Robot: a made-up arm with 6 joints.
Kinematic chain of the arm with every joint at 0, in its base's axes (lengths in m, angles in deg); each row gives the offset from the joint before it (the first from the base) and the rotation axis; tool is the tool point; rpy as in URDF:
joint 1: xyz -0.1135 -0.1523 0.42 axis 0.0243 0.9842 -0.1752
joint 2: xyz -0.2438 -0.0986 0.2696 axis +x
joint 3: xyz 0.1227 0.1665 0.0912 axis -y
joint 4: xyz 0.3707 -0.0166 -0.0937 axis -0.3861 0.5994 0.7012
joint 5: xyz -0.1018 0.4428 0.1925 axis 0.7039 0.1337 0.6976
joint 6: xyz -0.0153 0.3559 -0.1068 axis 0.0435 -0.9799 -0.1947
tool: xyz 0.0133 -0.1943 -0.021 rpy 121 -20.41 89.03
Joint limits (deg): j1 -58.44..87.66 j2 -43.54..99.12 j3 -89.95..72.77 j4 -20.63..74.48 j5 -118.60..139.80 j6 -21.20..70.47
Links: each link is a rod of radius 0.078 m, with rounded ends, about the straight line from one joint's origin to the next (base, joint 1, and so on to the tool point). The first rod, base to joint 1, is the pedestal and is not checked.
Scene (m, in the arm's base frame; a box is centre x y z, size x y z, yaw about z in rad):
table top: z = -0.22
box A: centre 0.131 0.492 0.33 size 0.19 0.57 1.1 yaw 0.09
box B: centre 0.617 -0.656 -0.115 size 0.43 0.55 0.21 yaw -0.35
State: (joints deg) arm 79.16 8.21 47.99 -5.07 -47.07 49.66
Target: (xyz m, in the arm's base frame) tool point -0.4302 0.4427 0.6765
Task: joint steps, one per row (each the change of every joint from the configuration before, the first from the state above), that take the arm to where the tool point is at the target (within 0.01 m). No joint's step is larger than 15 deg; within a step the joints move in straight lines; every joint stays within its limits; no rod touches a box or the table.
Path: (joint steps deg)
1: -13.26 0.34 2.78 0.92 9.33 0.45
2: -13.25 0.34 2.78 0.91 9.33 0.44
3: -13.26 0.35 2.78 0.92 9.34 0.45
4: -13.25 0.34 2.78 0.91 9.33 0.45
5: -13.28 -2.23 -0.17 4.86 2.05 -0.24
6: -13.28 -2.23 -0.17 4.87 2.05 -0.24
7: -13.28 -2.23 -0.17 4.86 2.05 -0.23
8: -13.27 -2.23 -0.17 4.86 2.05 -0.24
9: -13.28 -2.24 -0.17 4.86 2.05 -0.23

